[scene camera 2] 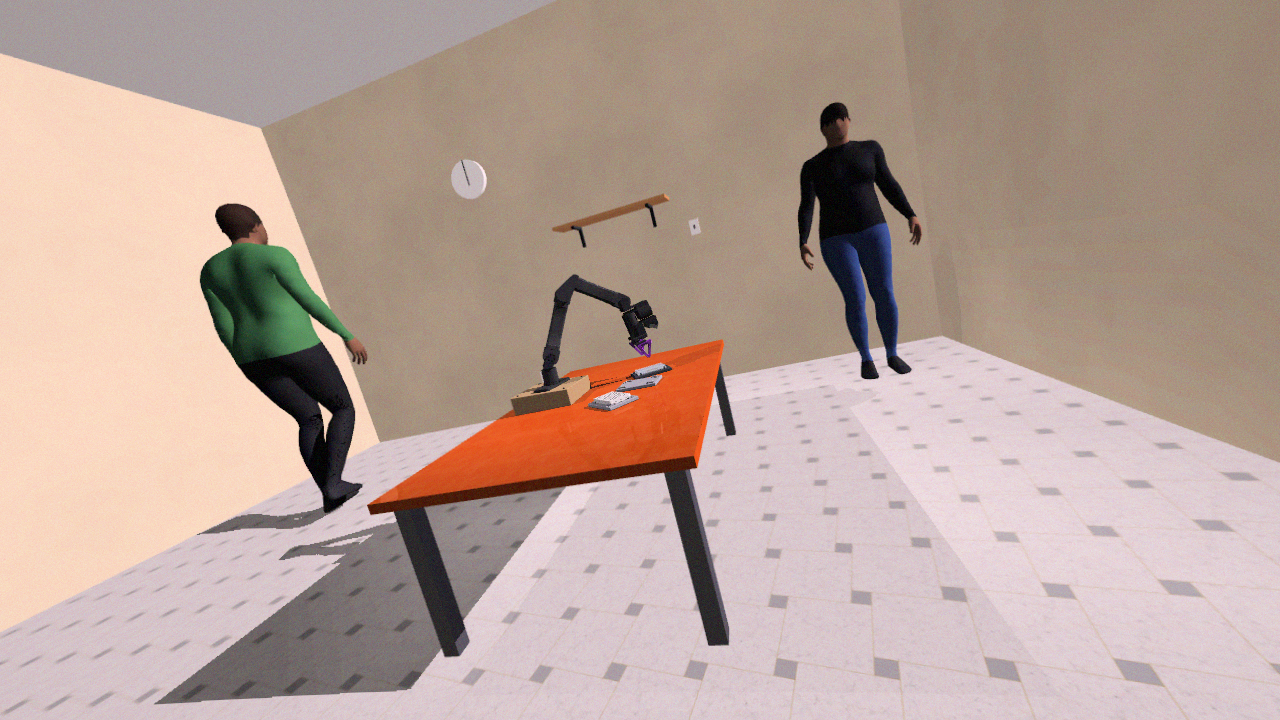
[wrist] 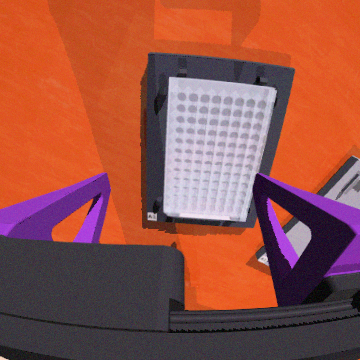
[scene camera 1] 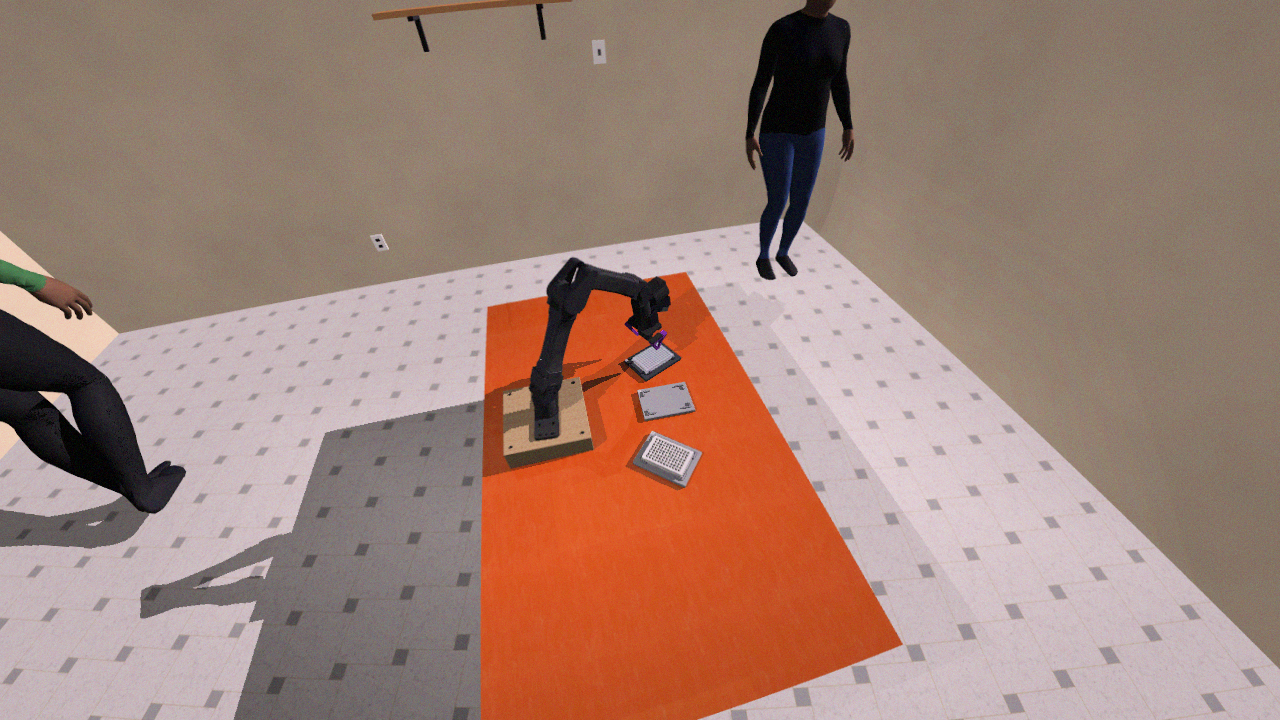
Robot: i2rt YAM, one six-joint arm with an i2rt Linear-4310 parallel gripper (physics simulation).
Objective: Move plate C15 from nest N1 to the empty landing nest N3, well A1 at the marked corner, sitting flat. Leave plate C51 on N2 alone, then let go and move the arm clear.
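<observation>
A white well plate (scene camera 1: 653,358) (scene camera 2: 651,368) (wrist: 217,150) rests on a dark nest (wrist: 156,135) at the far end of the row; the nest's A1 mark is at its lower left in the wrist view. A light grey nest (scene camera 1: 665,401) (scene camera 2: 640,383) (wrist: 296,241) in the middle is empty. A second white plate (scene camera 1: 669,454) (scene camera 2: 612,398) sits on the near grey nest (scene camera 1: 686,478). The plate and nest numbers are not legible. My gripper (scene camera 1: 648,336) (scene camera 2: 642,347) (wrist: 181,180) is open and empty above the dark nest, its right fingertip overlapping the plate's right edge in the wrist view.
The arm's wooden base block (scene camera 1: 577,420) (scene camera 2: 537,400) stands beside the nests on the orange table (scene camera 1: 626,573) (scene camera 2: 572,447). A person in black (scene camera 1: 801,80) (scene camera 2: 850,192) stands beyond the table's far end. A person in green (scene camera 2: 264,304) stands to the left.
</observation>
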